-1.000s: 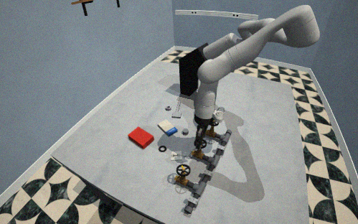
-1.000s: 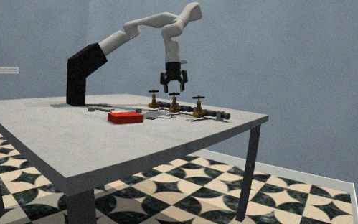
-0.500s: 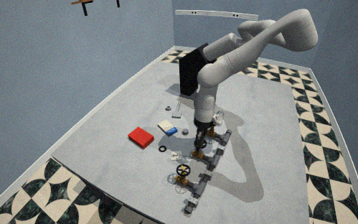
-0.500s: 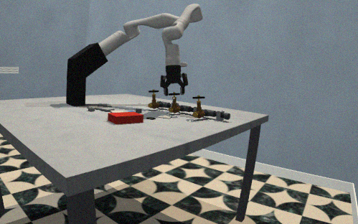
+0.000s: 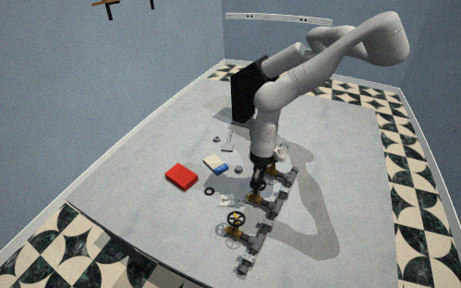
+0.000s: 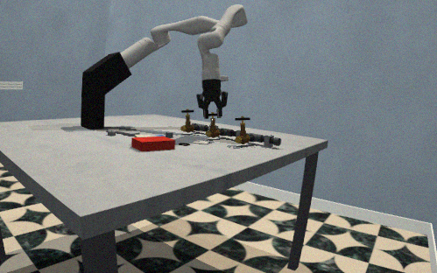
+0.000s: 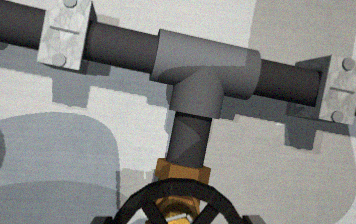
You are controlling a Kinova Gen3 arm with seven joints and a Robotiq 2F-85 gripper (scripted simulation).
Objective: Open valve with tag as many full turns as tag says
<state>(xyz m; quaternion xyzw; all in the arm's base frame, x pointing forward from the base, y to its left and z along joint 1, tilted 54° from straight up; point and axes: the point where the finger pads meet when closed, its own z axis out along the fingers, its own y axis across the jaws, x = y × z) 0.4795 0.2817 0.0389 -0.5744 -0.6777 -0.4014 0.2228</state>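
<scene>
The white tag is 10 cm below my hand, 9 cm to the right of it and 5 cm ahead of it. Also, from my hand: red box (32 cm to the right, 8 cm below, 6 cm ahead); small grey cylinder (14 cm to the right, 10 cm behind, 9 cm below); white-and-blue box (24 cm to the right, 9 cm below, 8 cm behind).
</scene>
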